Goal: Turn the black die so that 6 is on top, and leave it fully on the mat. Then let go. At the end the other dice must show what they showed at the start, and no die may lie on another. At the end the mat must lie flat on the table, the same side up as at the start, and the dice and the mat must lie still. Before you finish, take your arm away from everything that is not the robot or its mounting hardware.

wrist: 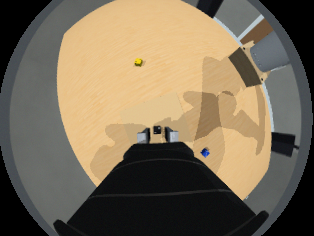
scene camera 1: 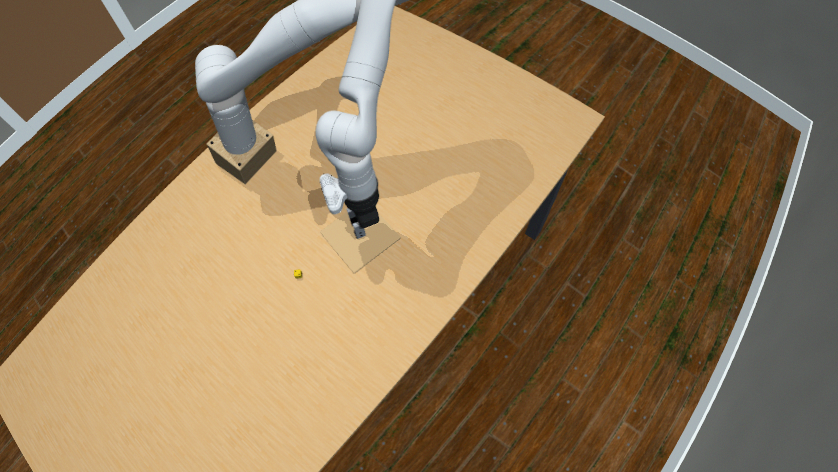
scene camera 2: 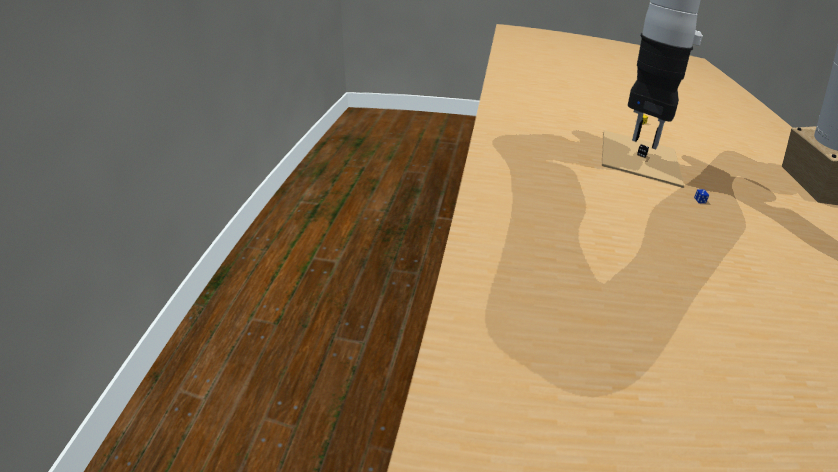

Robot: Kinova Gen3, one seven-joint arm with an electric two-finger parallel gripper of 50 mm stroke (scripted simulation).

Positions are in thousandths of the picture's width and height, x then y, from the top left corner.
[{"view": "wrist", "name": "my gripper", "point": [502, 561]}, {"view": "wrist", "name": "tan mat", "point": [530, 472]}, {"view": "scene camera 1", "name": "my gripper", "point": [428, 486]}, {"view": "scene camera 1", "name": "tan mat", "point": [425, 537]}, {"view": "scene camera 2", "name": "my gripper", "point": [770, 304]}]
